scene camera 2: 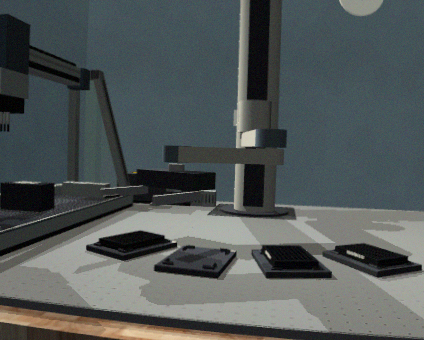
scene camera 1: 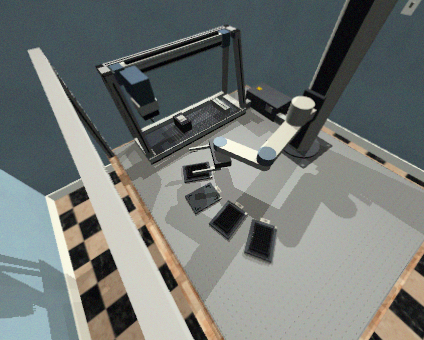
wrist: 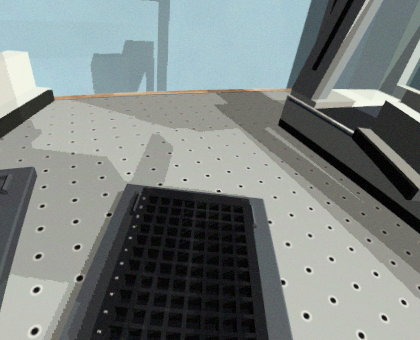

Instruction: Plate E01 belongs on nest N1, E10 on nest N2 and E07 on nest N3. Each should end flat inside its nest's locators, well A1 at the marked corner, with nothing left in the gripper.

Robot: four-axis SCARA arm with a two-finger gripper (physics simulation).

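Pixels of known places: gripper, fingertip midpoint: (scene camera 2: 125,197) (scene camera 1: 190,160) (wrist: 210,95); arm's base at its link origin: (scene camera 2: 253,214) (scene camera 1: 297,144).
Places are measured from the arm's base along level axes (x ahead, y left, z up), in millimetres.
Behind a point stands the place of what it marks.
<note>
Plate E07 (scene camera 1: 200,167) {x 631, y -230, z 33 mm} (scene camera 2: 132,240) {x 687, y -216, z 38 mm} (wrist: 190,250) {x 668, y -229, z 39 mm}, black, lies flat inside the leftmost nest (scene camera 2: 125,254) {x 753, y -207, z 25 mm} (wrist: 271,280) {x 638, y -274, z 25 mm}; its end label is out of the wrist view. My gripper (scene camera 1: 192,160) {x 681, y -236, z 130 mm} (scene camera 2: 128,196) {x 681, y -236, z 130 mm} (wrist: 210,95) {x 681, y -236, z 130 mm} is open and empty, well above that plate. The neighbouring nest (scene camera 1: 202,197) {x 736, y -63, z 25 mm} (scene camera 2: 197,260) {x 753, y -61, z 25 mm} (wrist: 15,220) {x 740, y -124, z 24 mm} is empty, its corner locators showing. A third nest holds a black plate (scene camera 1: 228,219) {x 709, y 120, z 39 mm} (scene camera 2: 289,256) {x 729, y 113, z 39 mm}, and the rightmost nest holds another black plate (scene camera 1: 261,239) {x 651, y 285, z 39 mm} (scene camera 2: 372,254) {x 666, y 282, z 37 mm}; both look flat. Their label text is too small to read.
A gantry with a blue head (scene camera 1: 135,85) {x 764, y -465, z 492 mm} (scene camera 2: 14,50) {x 751, y -465, z 432 mm} stands over a dark deck, beyond the leftmost nest. A small black block (scene camera 1: 182,123) {x 553, y -528, z 132 mm} (scene camera 2: 27,196) {x 565, y -552, z 100 mm} sits on the deck. A dark box (scene camera 1: 267,102) {x -40, y -342, z 125 mm} (scene camera 2: 175,182) stands near the arm's column (scene camera 1: 340,50) {x 77, y 12, z 585 mm} (scene camera 2: 260,60) {x 77, y 8, z 548 mm}.
</note>
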